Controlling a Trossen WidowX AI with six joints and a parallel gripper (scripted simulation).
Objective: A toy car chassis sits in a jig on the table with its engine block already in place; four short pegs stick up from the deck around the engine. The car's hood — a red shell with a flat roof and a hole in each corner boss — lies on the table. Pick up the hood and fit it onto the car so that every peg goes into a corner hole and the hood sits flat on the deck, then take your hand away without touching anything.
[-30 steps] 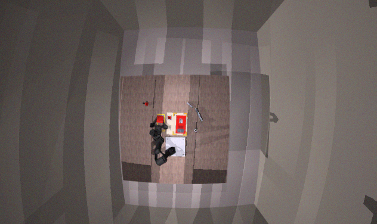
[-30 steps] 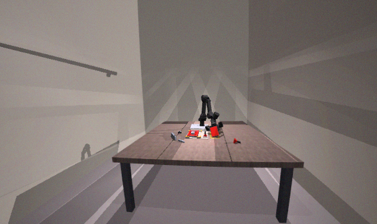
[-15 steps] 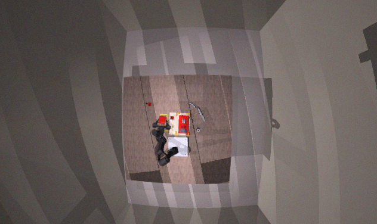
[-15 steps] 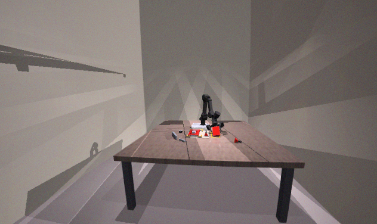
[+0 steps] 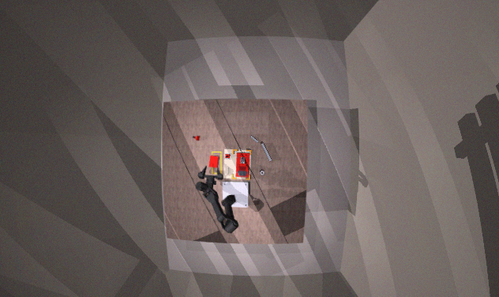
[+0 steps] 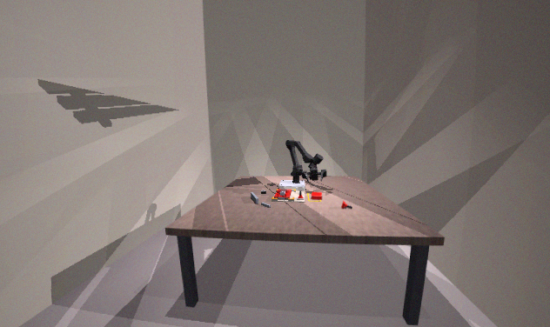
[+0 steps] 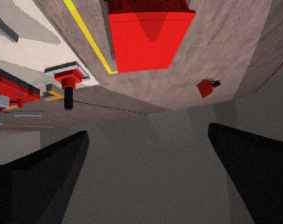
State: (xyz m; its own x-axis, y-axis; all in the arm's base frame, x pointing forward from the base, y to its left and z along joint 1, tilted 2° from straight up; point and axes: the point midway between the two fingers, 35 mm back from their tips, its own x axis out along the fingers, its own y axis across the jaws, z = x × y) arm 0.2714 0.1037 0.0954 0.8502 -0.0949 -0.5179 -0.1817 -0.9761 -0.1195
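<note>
The hood is 3 cm ahead of my gripper tip, 1 cm to the left of it and 10 cm below it.
</note>
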